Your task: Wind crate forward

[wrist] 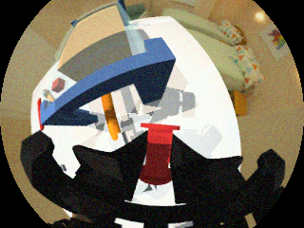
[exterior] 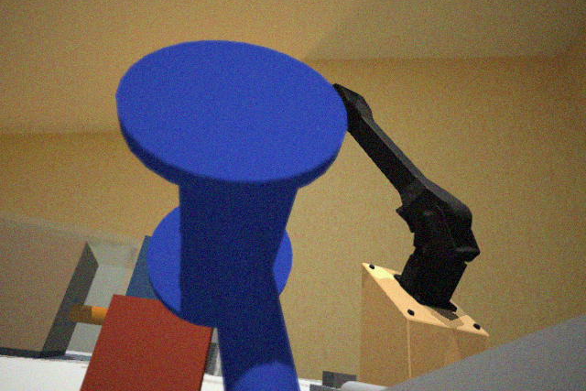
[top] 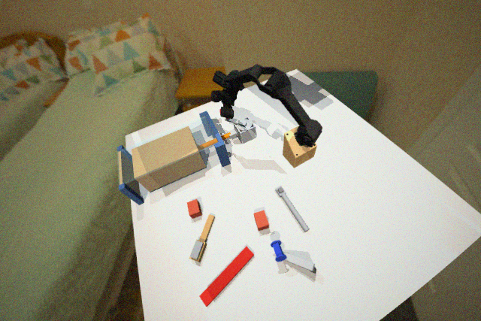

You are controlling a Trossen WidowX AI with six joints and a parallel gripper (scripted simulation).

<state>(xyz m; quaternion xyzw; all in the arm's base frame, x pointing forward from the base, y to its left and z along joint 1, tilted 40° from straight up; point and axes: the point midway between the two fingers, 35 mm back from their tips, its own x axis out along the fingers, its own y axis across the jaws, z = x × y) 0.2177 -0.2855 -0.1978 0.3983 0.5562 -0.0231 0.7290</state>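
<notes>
Now: the grey crank arm 4 cm to the left of my gripper tip, 4 cm behind it and 3 cm below it. From my gripper tip the other things lie so: winch drum 10 cm below, 9 cm to the left, 7 cm behind; mouth frame 9 cm ahead, 8 cm to the left, 3 cm below; red grip 1 cm to the left, 1 cm behind.
</notes>
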